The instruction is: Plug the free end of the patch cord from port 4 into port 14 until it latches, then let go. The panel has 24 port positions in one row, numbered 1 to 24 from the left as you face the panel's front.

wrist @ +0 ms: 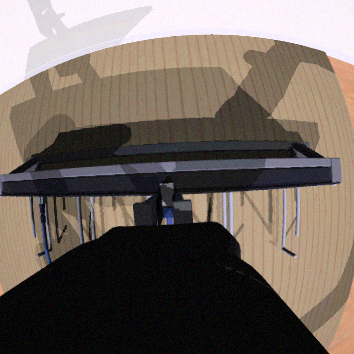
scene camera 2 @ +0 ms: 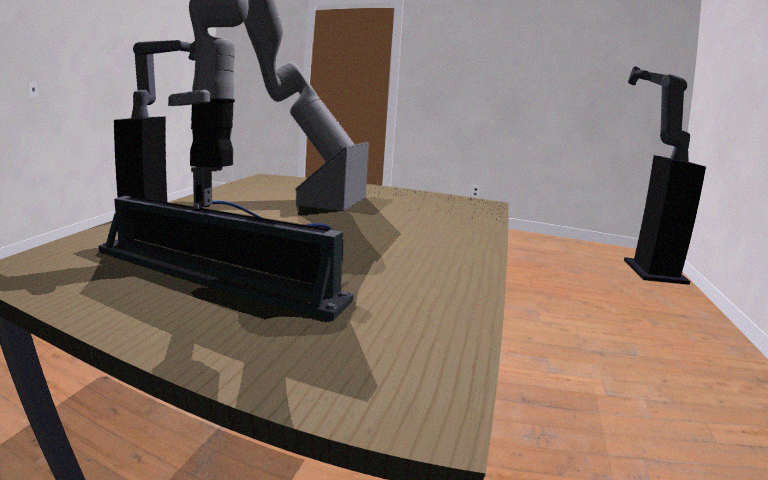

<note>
The pictures show: my gripper and a panel rail.
My gripper is seen too in the wrist view.
</note>
